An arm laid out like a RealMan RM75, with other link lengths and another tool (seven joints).
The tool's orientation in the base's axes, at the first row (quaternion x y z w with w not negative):
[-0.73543, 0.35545, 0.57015, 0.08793]
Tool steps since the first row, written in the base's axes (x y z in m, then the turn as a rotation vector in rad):
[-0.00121, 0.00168, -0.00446, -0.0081, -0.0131, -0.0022]
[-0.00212, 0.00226, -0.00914, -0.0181, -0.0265, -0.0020]
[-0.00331, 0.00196, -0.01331, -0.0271, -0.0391, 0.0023]
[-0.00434, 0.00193, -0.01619, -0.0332, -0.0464, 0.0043]
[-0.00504, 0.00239, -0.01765, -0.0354, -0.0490, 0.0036]
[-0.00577, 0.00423, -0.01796, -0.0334, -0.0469, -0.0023]
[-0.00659, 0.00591, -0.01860, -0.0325, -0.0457, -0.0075]
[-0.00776, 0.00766, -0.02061, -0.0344, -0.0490, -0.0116]
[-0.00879, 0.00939, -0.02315, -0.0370, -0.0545, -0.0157]
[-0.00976, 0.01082, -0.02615, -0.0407, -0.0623, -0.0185]
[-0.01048, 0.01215, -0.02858, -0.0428, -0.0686, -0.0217]
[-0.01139, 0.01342, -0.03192, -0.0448, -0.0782, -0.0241]
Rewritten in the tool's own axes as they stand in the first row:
[0.00319, -0.00171, 0.00333, 0.0067, 0.0140, 0.0000]
[0.00708, -0.00286, 0.00591, 0.0112, 0.0301, 0.0005]
[0.01084, -0.00305, 0.00807, 0.0118, 0.0461, -0.0006]
[0.01335, -0.00318, 0.00981, 0.0125, 0.0558, -0.0005]
[0.01441, -0.00348, 0.01109, 0.0140, 0.0589, 0.0001]
[0.01384, -0.00446, 0.01275, 0.0186, 0.0545, 0.0016]
[0.01362, -0.00535, 0.01449, 0.0229, 0.0516, 0.0033]
[0.01458, -0.00646, 0.01701, 0.0278, 0.0541, 0.0044]
[0.01604, -0.00778, 0.01958, 0.0336, 0.0586, 0.0048]
[0.01804, -0.00905, 0.02210, 0.0390, 0.0658, 0.0045]
[0.01960, -0.01025, 0.02419, 0.0444, 0.0709, 0.0038]
[0.02199, -0.01153, 0.02669, 0.0504, 0.0785, 0.0010]

